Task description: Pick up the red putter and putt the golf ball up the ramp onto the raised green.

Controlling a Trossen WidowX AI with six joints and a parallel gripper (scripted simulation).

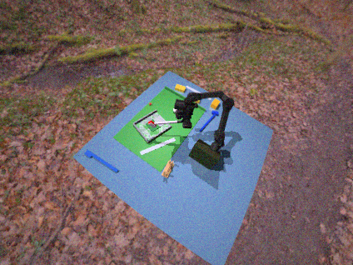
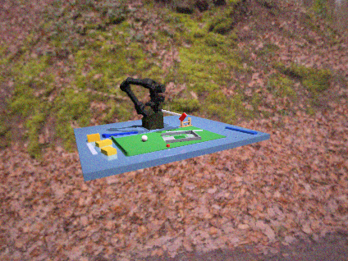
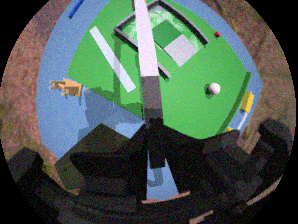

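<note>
The red putter is 110 mm ahead of my gripper tip and 60 mm to the left of it. Also, from my gripper tip: blue putter (270 mm to the right, 160 mm behind, 150 mm below); wooden fence (320 mm to the left, 130 mm below, 50 mm behind); white golf ball (190 mm to the right, 150 mm ahead, 140 mm below).
</note>
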